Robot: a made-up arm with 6 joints.
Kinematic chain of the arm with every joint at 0, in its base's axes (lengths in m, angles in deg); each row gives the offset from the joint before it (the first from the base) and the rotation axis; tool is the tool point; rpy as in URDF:
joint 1: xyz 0 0 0.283 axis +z
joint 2: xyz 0 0 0 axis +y
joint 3: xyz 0.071 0 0.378 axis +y
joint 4: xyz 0.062 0 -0.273 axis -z
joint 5: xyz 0 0 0 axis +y
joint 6: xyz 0.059 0 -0.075 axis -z
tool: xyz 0 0 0 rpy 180 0 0
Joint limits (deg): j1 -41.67..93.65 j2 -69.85..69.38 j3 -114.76..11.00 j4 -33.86..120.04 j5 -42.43..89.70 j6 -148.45..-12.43
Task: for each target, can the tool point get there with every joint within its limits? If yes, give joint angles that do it. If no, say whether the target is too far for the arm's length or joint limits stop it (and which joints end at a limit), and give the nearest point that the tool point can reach.
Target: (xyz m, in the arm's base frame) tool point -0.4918 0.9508 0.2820
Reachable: no: too far | nearest point -0.1112 0.6830 0.2823 | short by 0.465 m
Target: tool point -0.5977 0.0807 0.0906
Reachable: no: joint limits stop it (at a limit: joint 1, joint 2, joint 5) | nearest point -0.0834 0.1340 0.1110 | short by 0.517 m
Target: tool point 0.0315 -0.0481 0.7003
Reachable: yes | joints -17.19 -57.67 -38.66 33.08 -6.52 -92.64
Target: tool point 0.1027 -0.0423 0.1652
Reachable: yes | joints -15.59 52.21 0.74 22.09 16.73 -123.87
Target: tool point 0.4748 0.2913 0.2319
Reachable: yes | joints 35.05 44.81 -66.63 29.67 -8.14 -23.54
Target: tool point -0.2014 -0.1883 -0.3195
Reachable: no: joint limits stop it (at a limit: joint 1, joint 2) | nearest point 0.1121 -0.1611 0.0384 | short by 0.477 m
